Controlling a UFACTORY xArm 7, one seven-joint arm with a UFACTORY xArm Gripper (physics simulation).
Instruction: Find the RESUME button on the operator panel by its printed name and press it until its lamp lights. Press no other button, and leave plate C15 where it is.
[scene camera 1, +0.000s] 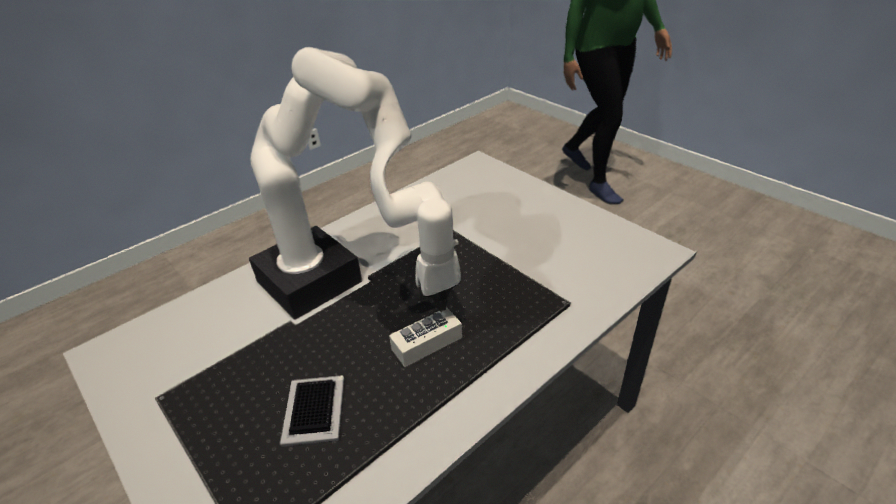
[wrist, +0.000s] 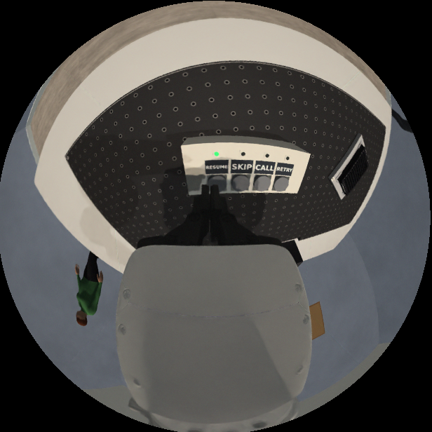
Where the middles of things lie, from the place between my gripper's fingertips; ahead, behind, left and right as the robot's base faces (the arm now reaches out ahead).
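Scene:
Plate C15 (scene camera 1: 312, 411): 370 mm to the right of my hand, 10 mm behind, 60 mm below. Cream operator panel (scene camera 1: 410, 349): my gripper 10 mm short of it, 60 mm to the left of it, 50 mm above it. Going by their middles, of the things named here, cream operator panel nearest to my gripper.

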